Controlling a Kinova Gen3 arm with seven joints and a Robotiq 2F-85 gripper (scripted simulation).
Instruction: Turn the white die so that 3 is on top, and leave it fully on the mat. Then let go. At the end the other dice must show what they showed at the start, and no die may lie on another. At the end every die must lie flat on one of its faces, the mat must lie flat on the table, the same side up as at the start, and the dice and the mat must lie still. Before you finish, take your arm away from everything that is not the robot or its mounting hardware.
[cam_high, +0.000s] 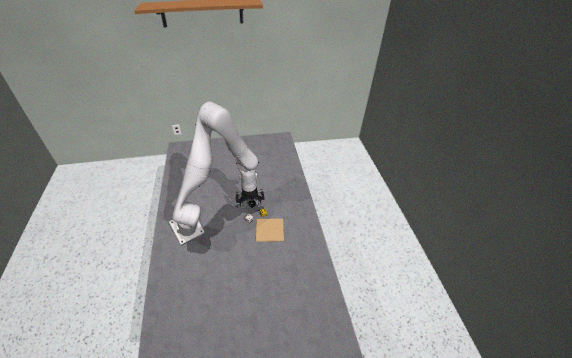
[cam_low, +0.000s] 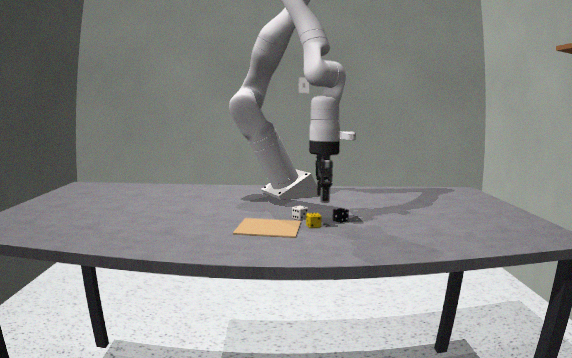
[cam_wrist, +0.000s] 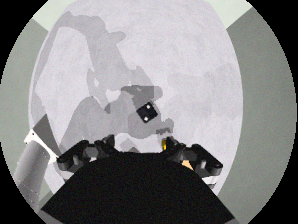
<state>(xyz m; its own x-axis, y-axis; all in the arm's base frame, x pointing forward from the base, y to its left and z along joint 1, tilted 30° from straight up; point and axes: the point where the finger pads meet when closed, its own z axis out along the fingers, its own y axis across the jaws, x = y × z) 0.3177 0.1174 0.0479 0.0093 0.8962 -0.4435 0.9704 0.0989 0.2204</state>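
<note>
Right now my hand is 2 cm past the white die, 6 cm to the left of it and 5 cm above it. From my hand the other things lie so: tan mat: 8 cm ahead, 13 cm to the right, 6 cm below; yellow die: 6 cm ahead, 3 cm to the right, 5 cm below; black die: 1 cm ahead, 5 cm to the left, 5 cm below.
</note>
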